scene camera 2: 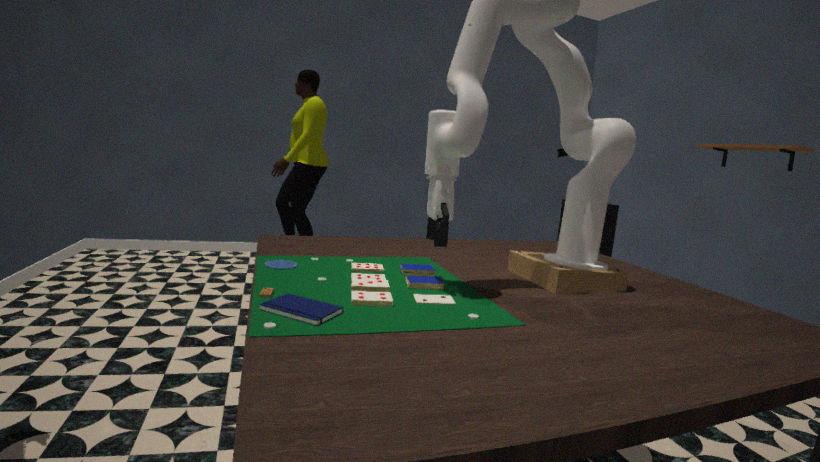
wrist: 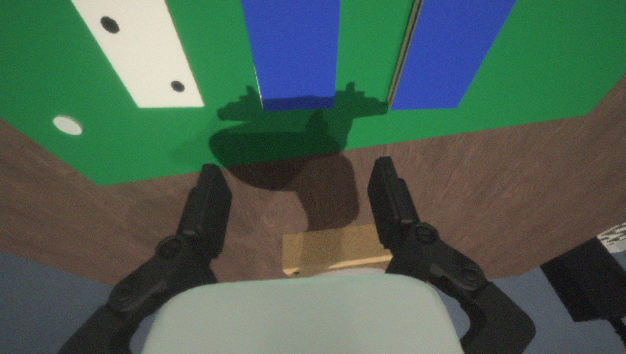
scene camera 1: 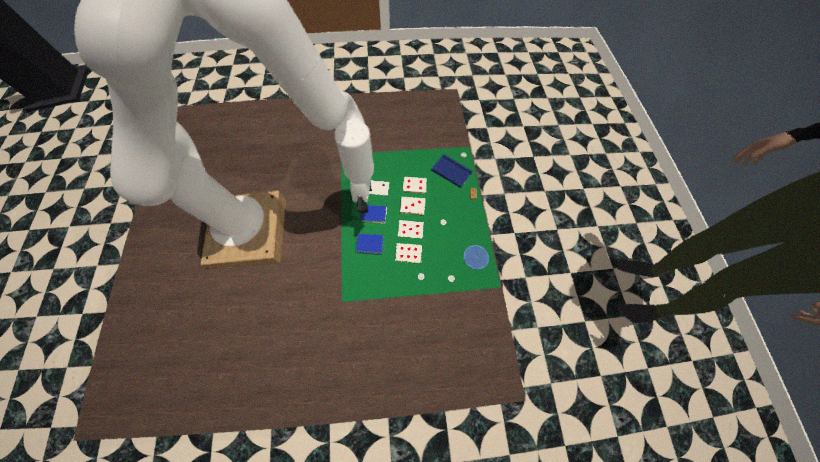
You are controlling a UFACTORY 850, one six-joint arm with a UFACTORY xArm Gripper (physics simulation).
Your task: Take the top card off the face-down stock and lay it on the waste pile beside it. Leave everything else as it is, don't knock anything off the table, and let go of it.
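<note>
The face-down stock (scene camera 1: 369,243) (scene camera 2: 417,268) (wrist: 450,50) is a squared blue-backed pile on the green mat (scene camera 1: 378,284) (scene camera 2: 338,327). Beside it, the waste pile (scene camera 1: 376,214) (scene camera 2: 424,281) (wrist: 297,50) has a blue-backed card lying flat on top, roughly lined up with the cards under it. My gripper (scene camera 1: 362,207) (scene camera 2: 438,239) (wrist: 299,176) is open and empty. It hangs above the robot-side end of the waste pile, apart from it, and its shadow falls across that end. The far ends of both piles are cut off in the wrist view.
A white card with black pips (scene camera 1: 380,187) (scene camera 2: 434,299) (wrist: 142,55) lies on the waste pile's other side. Several red-pip piles form a row farther from the base. A dark blue book-like box (scene camera 1: 451,170) (scene camera 2: 301,308), a blue disc (scene camera 1: 476,257) (scene camera 2: 280,264), a small orange-brown block (scene camera 1: 473,193) and white discs lie around.
</note>
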